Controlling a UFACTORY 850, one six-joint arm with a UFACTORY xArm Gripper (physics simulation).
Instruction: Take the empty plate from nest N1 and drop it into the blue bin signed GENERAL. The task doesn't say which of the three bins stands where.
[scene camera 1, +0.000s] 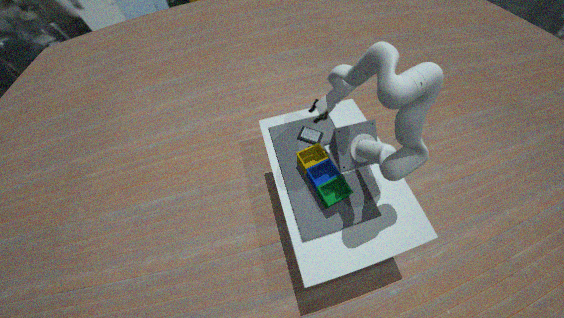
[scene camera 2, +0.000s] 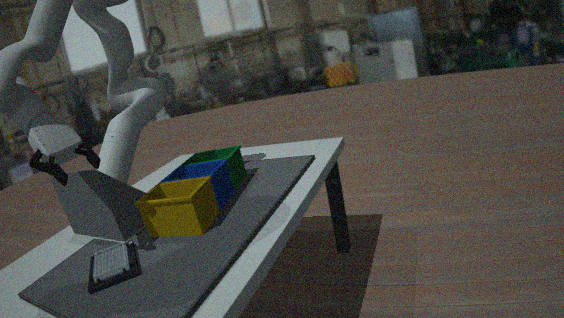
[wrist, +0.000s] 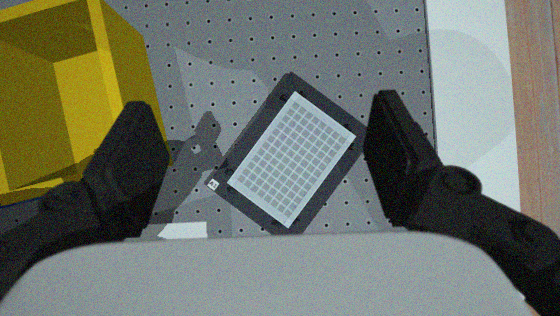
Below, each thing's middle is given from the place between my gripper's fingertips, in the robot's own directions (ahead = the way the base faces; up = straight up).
Now: hand 10 mm past the clear gridded plate (scene camera 2: 109, 262), 20 mm to the left of it and 210 mm above it.
